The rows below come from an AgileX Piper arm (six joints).
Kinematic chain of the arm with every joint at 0, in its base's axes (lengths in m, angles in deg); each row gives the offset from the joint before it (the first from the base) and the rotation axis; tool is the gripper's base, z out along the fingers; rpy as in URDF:
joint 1: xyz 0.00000 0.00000 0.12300 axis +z
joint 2: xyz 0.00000 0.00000 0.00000 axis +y
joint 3: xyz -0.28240 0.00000 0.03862 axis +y
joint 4: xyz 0.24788 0.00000 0.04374 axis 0.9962 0 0.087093
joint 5: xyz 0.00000 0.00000 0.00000 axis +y
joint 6: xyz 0.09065 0.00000 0.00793 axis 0.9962 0 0.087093
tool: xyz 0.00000 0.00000 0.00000 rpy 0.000 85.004 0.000
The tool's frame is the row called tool.
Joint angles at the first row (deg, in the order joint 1, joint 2, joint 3, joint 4, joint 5, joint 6):
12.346, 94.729, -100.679, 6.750, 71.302, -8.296
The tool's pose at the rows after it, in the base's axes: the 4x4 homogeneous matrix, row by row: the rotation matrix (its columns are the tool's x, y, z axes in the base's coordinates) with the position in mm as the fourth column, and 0 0 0 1 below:
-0.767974 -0.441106 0.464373 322.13; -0.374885 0.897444 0.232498 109.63; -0.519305 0.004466 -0.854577 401.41; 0 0 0 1
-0.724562 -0.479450 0.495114 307.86; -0.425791 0.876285 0.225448 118.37; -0.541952 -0.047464 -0.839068 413.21; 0 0 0 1
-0.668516 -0.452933 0.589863 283.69; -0.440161 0.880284 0.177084 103.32; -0.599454 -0.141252 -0.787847 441.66; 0 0 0 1
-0.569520 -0.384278 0.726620 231.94; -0.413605 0.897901 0.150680 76.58; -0.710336 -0.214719 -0.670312 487.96; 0 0 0 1
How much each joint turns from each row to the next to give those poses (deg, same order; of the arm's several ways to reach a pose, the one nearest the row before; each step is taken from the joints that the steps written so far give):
5.197, -1.671, -0.002, -1.813, 0.411, -0.518
2.880, -2.076, 0.003, -2.614, 0.100, -0.324
0.340, -5.225, 0.056, -4.947, 0.119, -0.111
0.001, -9.614, 0.000, -4.422, 0.119, 0.704

